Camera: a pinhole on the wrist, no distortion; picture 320 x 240 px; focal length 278.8 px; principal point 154.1 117.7 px. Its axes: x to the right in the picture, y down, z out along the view. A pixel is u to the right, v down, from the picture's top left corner.
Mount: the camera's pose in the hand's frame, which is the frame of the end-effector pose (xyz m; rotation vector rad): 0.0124 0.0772 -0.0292 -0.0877 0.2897 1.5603
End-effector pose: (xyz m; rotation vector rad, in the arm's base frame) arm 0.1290 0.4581 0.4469 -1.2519 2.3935 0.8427
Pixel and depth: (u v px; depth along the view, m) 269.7 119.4 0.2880
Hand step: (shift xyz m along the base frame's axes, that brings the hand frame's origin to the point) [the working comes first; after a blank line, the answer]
In the camera's frame: 0.1194 0.0018 0.2880

-0.2403 0.2254 -0.1017
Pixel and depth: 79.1 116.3 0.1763
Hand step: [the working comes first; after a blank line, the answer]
In the camera's frame: -0.0474 -0.0009 0.1763

-0.0803 0.1044 -0.1110
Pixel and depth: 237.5 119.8 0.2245
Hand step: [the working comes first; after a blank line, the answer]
In the camera's frame: 0.0672 0.0017 0.2245

-0.1822 0.1701 -0.0834
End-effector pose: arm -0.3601 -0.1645 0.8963 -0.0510 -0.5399 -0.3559
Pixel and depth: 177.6 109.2 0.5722
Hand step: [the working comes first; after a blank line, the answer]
In the camera's frame: 0.0482 -0.0174 0.5722

-0.0804 0.2824 0.4998
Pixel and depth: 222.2 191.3 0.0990
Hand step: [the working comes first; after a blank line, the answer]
In the camera's frame: 0.0242 0.0261 0.0990

0.0104 0.1262 0.0596
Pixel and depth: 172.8 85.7 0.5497
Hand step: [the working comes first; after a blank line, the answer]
In the camera's frame: 0.0369 -0.0631 0.5497

-0.0401 0.2493 0.4996
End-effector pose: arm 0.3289 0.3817 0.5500 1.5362 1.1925 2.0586
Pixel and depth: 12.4 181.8 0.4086
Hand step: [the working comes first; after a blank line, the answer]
In the camera's frame: -0.2077 0.0939 0.4086

0.3861 0.1827 -0.0026
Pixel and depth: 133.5 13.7 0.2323
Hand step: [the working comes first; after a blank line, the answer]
In the camera's frame: -0.0172 -0.0867 0.2323

0.1457 0.0973 0.1843
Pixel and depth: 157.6 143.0 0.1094
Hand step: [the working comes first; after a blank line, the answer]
In the camera's frame: 0.0014 0.0099 0.1094

0.0865 -0.0191 0.0965
